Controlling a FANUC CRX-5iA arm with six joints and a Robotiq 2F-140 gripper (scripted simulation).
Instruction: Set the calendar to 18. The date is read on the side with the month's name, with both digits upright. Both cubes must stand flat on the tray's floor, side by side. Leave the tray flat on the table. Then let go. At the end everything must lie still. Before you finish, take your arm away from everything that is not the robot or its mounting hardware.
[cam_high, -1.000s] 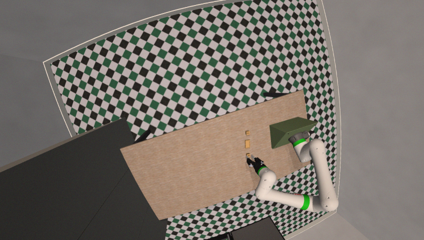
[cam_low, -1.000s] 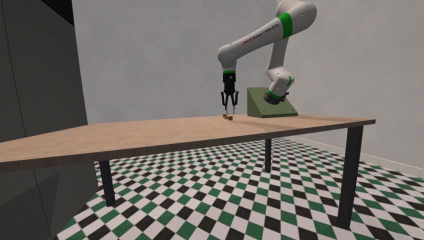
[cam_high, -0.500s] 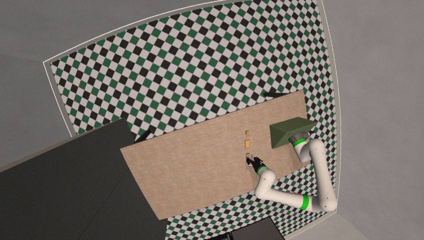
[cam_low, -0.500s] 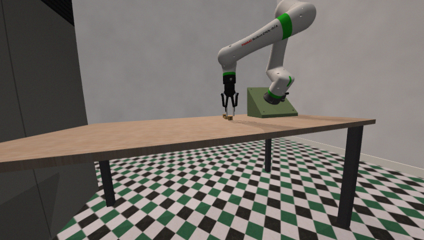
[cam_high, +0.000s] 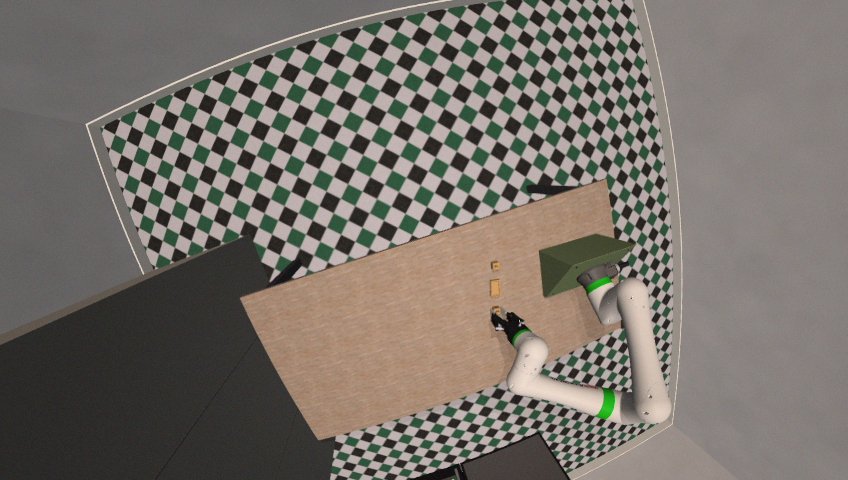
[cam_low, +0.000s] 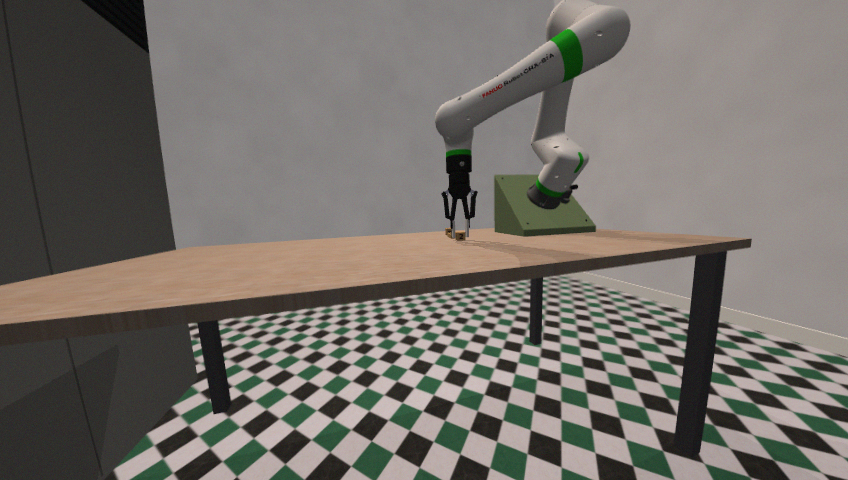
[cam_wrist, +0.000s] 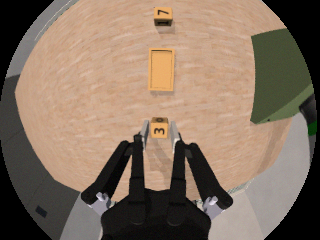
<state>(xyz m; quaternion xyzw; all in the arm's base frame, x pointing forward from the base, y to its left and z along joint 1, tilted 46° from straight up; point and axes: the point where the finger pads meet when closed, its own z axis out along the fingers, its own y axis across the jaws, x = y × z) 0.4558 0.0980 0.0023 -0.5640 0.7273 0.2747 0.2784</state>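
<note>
Now: hand 11 cm to the left of the tray, 3 cm above it and 2 cm past it.
</note>
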